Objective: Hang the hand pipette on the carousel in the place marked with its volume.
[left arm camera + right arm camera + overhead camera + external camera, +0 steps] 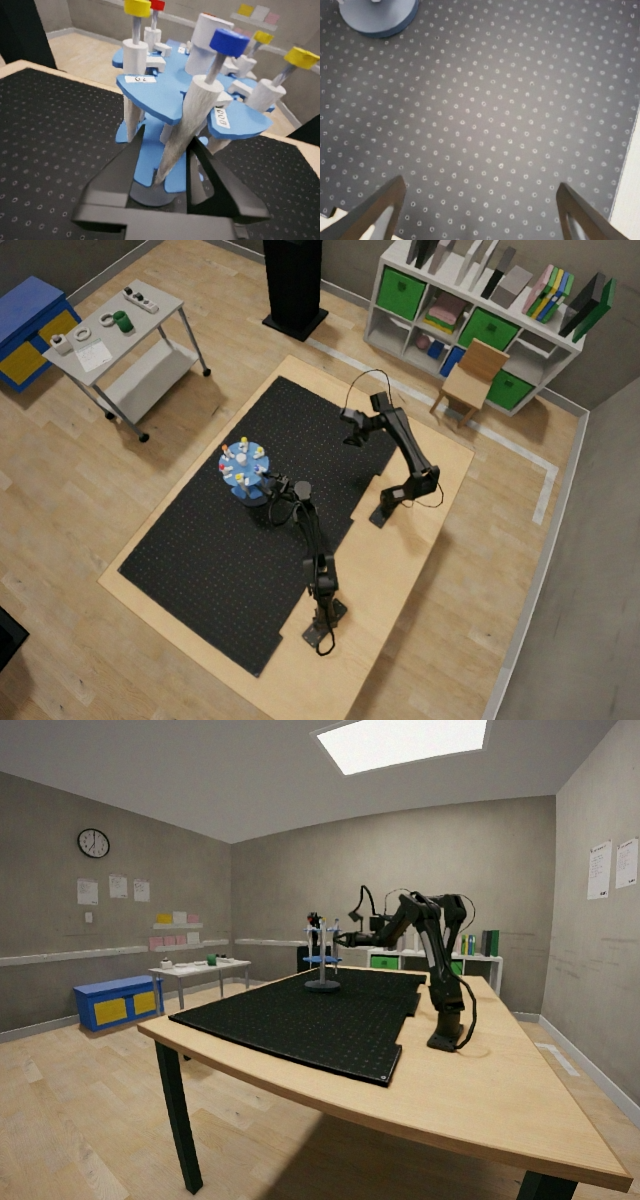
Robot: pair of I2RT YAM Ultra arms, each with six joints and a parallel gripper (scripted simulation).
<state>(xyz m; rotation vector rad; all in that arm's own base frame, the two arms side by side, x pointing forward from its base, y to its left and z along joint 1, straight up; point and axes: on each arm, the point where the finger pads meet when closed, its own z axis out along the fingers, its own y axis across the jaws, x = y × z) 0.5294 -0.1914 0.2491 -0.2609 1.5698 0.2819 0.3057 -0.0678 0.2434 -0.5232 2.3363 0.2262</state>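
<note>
My left hand is 1 cm short of the white hand pipette, 2 cm to the left of it and 3 cm above it.
</note>
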